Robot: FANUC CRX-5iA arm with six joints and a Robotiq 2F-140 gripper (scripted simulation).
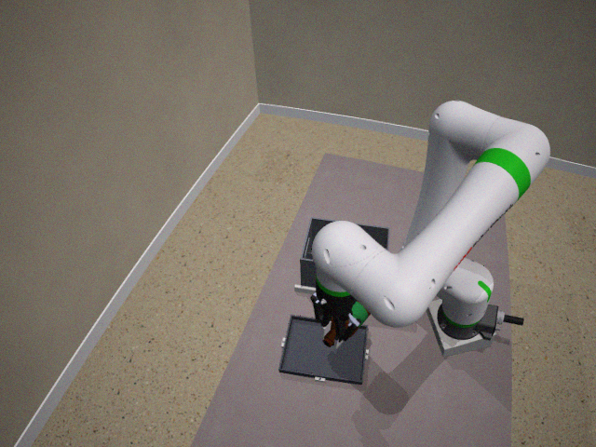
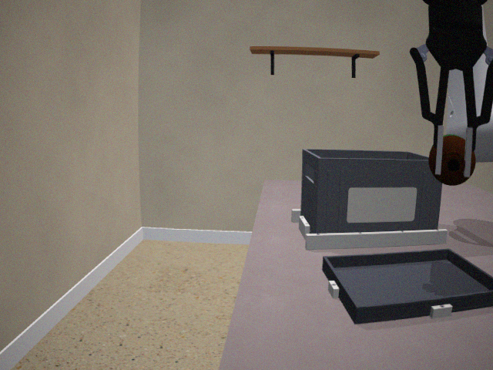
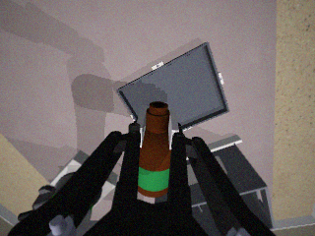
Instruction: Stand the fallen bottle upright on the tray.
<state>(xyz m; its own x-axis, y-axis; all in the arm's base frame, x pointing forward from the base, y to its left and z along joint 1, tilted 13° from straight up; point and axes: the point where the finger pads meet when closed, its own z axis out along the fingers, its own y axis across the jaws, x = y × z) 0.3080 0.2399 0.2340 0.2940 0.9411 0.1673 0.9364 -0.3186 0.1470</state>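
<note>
My gripper is now 2 cm past the bottle, 5 cm to the left of it and 2 cm above it. Round my hand: tray: 3 cm ahead, 4 cm to the right, 21 cm below; then crate: 7 cm ahead, 34 cm to the right, 14 cm below.
</note>
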